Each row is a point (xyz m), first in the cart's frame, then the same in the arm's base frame.
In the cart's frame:
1: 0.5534 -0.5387 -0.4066
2: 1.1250 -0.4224 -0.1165
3: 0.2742 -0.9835 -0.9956
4: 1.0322 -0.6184 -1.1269
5: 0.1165 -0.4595 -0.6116
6: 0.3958 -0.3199 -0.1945
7: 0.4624 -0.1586 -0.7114
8: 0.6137 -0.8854 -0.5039
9: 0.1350 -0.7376 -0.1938
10: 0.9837 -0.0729 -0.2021
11: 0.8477 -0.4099 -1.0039
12: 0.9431 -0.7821 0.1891
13: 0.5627 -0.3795 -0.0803
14: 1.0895 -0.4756 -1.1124
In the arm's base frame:
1: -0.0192 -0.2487 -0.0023
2: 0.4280 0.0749 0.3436
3: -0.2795 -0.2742 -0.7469
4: -0.0992 0.4985 -0.4378
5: -0.4445 -0.4566 -0.1253
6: -0.1138 -0.4253 0.2762
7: -0.4594 -0.0433 0.0964
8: 0.1532 -0.2484 -0.3241
9: -0.0397 -0.7513 -0.0854
10: 0.1001 0.1120 0.5450
11: -0.2554 0.3466 -0.2253
12: 0.6925 -0.3393 0.2239
13: 0.0855 -0.3740 0.3221
14: -0.1353 0.5769 -0.3096

